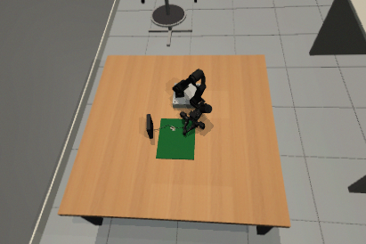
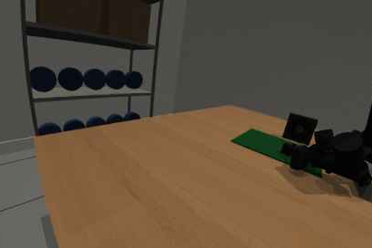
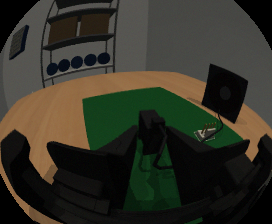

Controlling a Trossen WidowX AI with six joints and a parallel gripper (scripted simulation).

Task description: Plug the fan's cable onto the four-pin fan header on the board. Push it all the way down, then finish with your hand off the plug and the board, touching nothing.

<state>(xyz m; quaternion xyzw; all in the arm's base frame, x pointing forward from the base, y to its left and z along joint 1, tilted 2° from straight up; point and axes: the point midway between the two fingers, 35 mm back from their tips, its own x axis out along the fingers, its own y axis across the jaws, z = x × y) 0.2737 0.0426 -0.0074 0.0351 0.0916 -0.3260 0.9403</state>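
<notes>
The dark plug is 1 cm ahead of my gripper tip and 1 cm below it. Also, from my gripper tip: green board 3 cm ahead, 6 cm to the right, 5 cm below; then black fan 4 cm behind, 22 cm to the right, 3 cm above.
</notes>
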